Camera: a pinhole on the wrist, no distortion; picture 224 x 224 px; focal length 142.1 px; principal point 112.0 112.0 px. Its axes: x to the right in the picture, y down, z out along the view. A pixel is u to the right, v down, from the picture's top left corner.
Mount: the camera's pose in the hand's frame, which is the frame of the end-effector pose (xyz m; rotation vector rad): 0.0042 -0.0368 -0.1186 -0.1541 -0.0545 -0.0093
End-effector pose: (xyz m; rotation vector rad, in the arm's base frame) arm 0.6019 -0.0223 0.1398 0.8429 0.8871 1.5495
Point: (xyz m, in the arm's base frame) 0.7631 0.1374 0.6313
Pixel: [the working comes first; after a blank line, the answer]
In the camera's frame: 0.1832 0.3003 0.5479

159.5 189.9
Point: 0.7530 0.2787 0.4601
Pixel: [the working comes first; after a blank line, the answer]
In the camera's frame: 0.3117 0.1530 0.4423

212.1 161.2
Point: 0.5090 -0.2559 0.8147
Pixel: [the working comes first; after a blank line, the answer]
In the camera's frame: -0.1715 0.6405 0.4411

outside the picture
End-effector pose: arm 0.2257 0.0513 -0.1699 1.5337 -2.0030 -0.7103
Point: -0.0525 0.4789 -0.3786
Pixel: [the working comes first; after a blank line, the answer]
In the camera's frame: -0.3460 0.1018 0.5419

21.3 138.7
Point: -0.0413 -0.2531 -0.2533
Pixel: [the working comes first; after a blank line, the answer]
In the camera's frame: 0.3621 0.0520 0.3234

outside the picture
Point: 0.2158 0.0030 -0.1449
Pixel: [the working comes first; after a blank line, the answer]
In the camera's frame: 0.0523 0.0342 0.1062

182.0 157.8
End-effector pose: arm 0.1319 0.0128 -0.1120 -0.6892 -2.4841 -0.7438
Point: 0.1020 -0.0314 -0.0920
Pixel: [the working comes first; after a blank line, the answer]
In the camera's frame: 0.0199 -0.0179 0.0825

146.3 81.2
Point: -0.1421 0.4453 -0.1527
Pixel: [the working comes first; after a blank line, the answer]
In the camera's frame: 0.3523 0.1078 0.4878

214.6 143.4
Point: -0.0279 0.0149 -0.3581
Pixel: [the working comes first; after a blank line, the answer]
In the camera's frame: 0.0056 -0.1970 0.3224

114.5 25.2
